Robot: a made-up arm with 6 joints.
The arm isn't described. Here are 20 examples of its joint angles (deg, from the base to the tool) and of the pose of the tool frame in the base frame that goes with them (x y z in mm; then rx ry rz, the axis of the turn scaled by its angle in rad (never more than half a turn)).
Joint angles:
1: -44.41 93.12 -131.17 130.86 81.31 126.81
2: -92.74 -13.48 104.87 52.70 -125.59 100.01
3: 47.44 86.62 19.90 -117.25 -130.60 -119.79
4: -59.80 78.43 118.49 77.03 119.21 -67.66
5: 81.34 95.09 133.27 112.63 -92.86 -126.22
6: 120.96 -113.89 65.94 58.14 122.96 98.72
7: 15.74 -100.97 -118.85 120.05 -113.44 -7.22
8: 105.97 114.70 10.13 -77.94 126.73 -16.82
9: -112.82 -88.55 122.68 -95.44 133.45 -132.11
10: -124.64 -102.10 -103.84 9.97 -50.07 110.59
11: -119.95 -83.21 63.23 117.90 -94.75 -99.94
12: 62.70 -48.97 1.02 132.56 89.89 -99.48
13: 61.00 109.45 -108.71 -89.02 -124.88 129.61
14: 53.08 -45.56 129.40 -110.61 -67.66 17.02
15: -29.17 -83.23 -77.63 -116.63 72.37 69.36
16: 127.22 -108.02 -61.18 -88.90 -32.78 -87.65
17: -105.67 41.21 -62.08 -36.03 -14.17 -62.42
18: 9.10 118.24 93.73 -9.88 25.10 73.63
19: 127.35 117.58 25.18 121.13 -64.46 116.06
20: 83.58 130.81 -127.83 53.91 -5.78 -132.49
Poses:
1: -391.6 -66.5 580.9 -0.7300 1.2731 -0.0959
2: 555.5 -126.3 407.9 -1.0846 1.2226 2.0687
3: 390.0 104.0 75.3 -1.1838 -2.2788 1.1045
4: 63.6 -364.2 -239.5 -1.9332 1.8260 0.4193
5: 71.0 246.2 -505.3 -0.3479 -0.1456 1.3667
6: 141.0 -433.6 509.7 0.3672 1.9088 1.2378
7: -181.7 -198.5 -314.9 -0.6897 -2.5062 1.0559
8: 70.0 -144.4 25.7 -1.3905 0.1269 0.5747
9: 387.1 93.8 -57.9 -0.6874 -0.3767 2.4149
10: -244.9 -86.2 -221.8 1.8853 0.6198 1.1583
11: -23.2 496.7 503.5 1.3805 -0.2868 1.2717
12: -81.7 -693.1 142.2 -1.4376 1.8053 -0.0586
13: 224.3 -54.1 -74.5 -0.5082 -1.0739 -1.7543
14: -257.2 -122.6 -88.4 2.3307 -1.2290 1.3872
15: 226.6 -329.6 52.3 0.0384 0.9371 1.0744
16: -87.7 21.1 53.5 -0.1651 -0.9694 0.1573
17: -8.2 165.4 216.5 2.8452 -0.0104 1.1199
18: 14.3 -245.4 -129.7 -1.9273 -1.9364 0.3962
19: -153.3 -725.7 -163.6 -0.4351 0.1396 1.5238
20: -413.0 242.8 391.7 0.1892 2.4958 -0.8740
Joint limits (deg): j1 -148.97..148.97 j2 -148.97..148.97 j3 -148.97..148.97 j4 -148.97..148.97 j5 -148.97..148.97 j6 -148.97..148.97
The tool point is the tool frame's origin. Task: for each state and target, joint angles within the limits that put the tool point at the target. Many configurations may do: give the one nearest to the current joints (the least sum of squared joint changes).
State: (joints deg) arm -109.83 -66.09 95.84 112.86 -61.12 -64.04
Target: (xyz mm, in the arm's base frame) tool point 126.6 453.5 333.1
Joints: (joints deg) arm -142.46 -66.63 79.61 146.02 -45.75 -58.12
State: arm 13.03 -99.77 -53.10 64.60 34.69 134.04
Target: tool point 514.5 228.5 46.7
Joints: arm 9.36 -72.21 -28.97 30.25 35.94 128.43
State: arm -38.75 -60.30 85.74 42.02 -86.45 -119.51
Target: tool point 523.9 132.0 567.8
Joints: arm -52.74 -57.27 69.29 80.17 -80.96 -148.97
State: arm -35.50 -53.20 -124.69 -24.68 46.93 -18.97
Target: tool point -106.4 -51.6 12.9
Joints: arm -75.66 -57.67 -148.97 0.17 37.39 -21.61
